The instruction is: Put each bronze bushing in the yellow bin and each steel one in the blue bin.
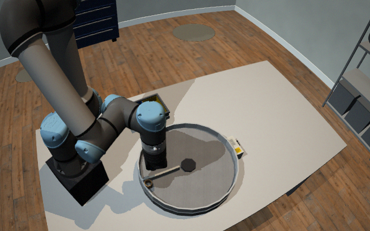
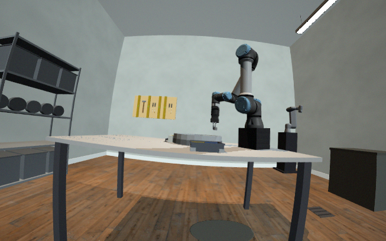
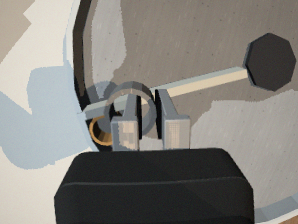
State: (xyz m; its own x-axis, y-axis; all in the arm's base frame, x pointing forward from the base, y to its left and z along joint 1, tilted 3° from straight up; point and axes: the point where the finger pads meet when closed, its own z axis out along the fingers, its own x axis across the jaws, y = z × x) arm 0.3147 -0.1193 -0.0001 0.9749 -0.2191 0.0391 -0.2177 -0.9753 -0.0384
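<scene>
Now: hand 90 mm short of the bin, 370 mm to the right of it and 130 mm above it. The rest, counted from my hand: round grey turntable: 140 mm ahead, 10 mm to the right, 100 mm below.
</scene>
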